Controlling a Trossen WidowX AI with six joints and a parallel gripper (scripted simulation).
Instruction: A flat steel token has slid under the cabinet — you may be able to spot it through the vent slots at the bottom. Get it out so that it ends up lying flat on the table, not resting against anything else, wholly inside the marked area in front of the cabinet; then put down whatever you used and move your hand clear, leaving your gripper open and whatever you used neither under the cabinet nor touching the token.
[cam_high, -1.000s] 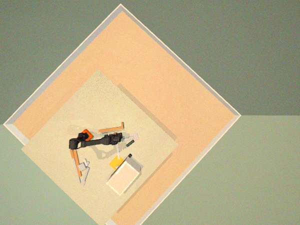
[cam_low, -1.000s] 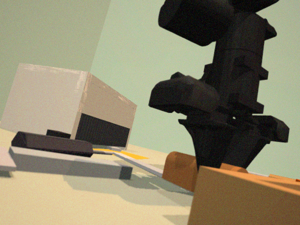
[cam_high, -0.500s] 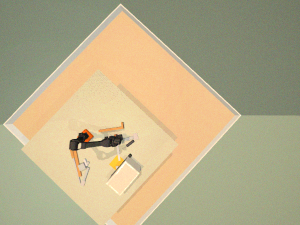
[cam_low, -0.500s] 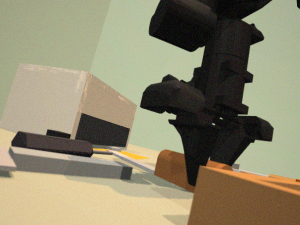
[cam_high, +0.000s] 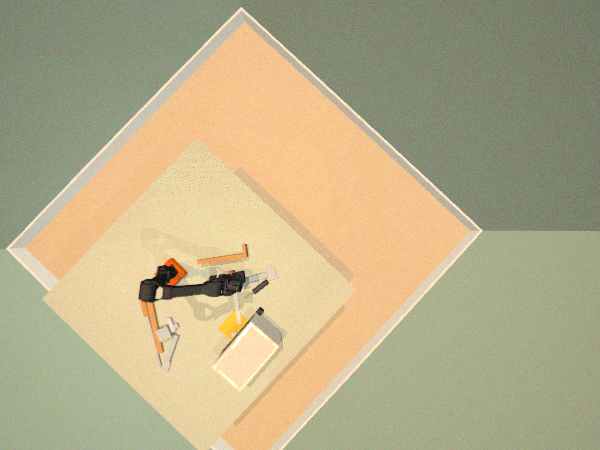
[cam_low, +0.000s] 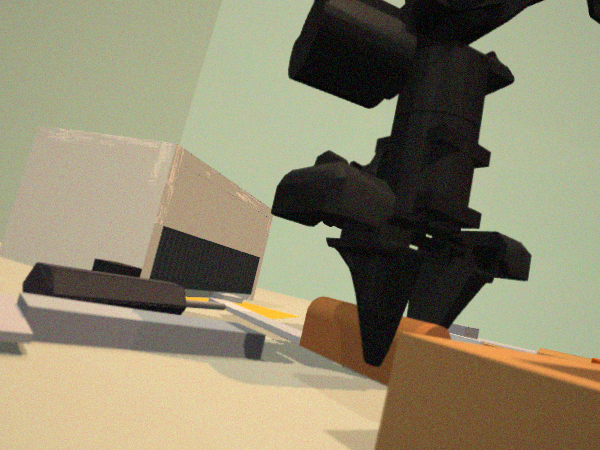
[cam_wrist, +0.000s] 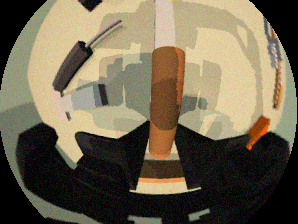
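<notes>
My gripper tip is 15 cm short of the dark screwdriver and 5 cm to the right of it. The rest, counted from my gripper tip: token 27 cm ahead, 20 cm to the right; then orange stick 4 cm behind, 53 cm to the right.
</notes>
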